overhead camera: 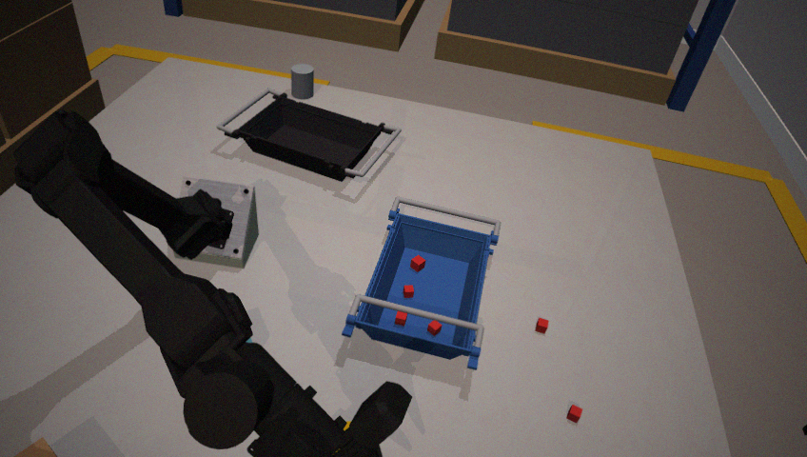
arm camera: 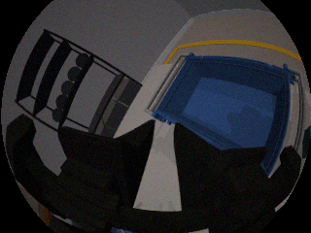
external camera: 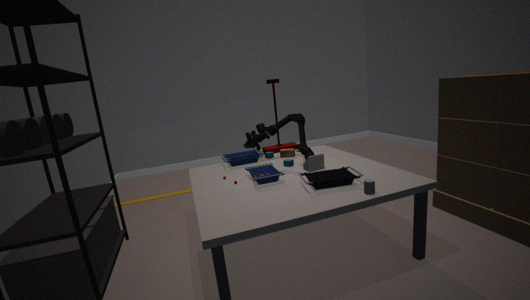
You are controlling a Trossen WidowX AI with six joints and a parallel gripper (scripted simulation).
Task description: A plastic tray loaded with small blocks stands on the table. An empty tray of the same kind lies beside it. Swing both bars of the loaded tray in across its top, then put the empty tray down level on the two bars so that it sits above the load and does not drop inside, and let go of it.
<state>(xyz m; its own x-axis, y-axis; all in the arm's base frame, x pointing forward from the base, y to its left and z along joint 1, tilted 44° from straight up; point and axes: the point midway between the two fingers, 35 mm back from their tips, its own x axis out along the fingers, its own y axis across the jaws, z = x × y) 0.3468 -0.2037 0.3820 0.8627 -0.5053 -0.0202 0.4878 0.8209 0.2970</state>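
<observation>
Right now the black tray is 32 cm behind my gripper tip, 77 cm to the left of it and 11 cm below it. The rest, counted from my gripper tip: grey cylinder 42 cm behind, 100 cm to the left, 12 cm below.
</observation>
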